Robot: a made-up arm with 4 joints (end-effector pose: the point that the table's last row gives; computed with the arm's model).
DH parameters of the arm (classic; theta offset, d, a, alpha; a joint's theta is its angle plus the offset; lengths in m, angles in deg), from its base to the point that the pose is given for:
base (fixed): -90 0.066 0 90
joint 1: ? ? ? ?
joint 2: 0 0 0.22 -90
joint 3: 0 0.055 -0.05 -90
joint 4: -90 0.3 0.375 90
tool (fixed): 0 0.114 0 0
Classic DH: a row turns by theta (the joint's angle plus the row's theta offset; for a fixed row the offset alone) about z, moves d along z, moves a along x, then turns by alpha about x.
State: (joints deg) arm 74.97 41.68 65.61 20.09
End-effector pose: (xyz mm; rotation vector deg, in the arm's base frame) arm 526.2 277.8 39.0 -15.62 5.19 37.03
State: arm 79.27 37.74 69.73 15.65
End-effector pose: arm 539.3 258.8 65.2 -14.05 4.99 34.78
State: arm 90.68 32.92 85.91 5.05
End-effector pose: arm 556.0 230.0 172.1 -6.08 3.93 32.68
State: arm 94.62 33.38 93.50 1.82
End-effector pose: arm 559.3 226.1 218.4 -1.62 4.13 33.28
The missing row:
joint 1: -90 -0.236 0.084 -90
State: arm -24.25 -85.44 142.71 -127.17
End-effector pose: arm -45.0 -436.7 41.3 -29.32 11.84 -135.64
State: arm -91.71 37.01 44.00 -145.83
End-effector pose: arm -84.0 186.9 171.9 -22.01 69.41 142.63
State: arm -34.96 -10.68 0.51 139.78
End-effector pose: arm -11.0 558.9 -205.4 12.28 144.24 46.08
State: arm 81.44 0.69 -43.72 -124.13
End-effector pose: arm -11.2 -234.0 -395.7 -65.95 -65.21 125.03
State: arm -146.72 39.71 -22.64 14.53
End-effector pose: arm 754.8 -247.5 240.0 123.28 3.49 -32.77
